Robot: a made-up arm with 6 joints.
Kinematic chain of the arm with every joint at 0, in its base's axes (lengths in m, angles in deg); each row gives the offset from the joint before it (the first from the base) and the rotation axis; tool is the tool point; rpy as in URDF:
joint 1: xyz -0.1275 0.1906 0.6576 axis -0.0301 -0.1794 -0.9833
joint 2: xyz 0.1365 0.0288 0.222 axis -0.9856 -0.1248 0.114
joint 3: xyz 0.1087 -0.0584 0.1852 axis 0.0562 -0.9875 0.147
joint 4: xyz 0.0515 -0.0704 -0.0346 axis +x
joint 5: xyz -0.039 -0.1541 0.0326 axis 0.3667 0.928 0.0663
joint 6: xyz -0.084 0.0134 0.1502 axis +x
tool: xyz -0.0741 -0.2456 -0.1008 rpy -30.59 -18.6 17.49
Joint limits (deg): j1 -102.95..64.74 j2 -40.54..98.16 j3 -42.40..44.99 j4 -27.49..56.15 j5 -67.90..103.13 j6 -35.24..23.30
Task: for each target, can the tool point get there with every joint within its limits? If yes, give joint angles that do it. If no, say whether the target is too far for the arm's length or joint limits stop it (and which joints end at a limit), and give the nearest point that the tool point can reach.
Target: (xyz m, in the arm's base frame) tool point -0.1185 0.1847 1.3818
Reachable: yes | joints -7.73 75.48 -26.25 29.99 -12.79 -2.89
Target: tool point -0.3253 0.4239 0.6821
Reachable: no: joint limits stop it (at a limit: joint 1, joint 2, joint 3, joint 4, joint 5) | nearest point -0.3691 0.2380 0.6984 | short by 0.192 m
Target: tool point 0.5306 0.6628 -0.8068
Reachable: no: too far | nearest point 0.2411 0.5287 0.3275 | short by 1.178 m
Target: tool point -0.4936 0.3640 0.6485
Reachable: no: joint limits stop it (at a limit: joint 1, joint 2, joint 4, joint 5, joint 6) | nearest point -0.4537 0.2589 0.7035 | short by 0.125 m
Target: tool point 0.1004 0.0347 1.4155
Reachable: yes | joints -21.62 31.41 -9.93 -12.02 0.52 -2.32
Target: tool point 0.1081 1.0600 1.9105
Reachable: no: too far | nearest point 0.0212 0.7411 1.4711 | short by 0.550 m
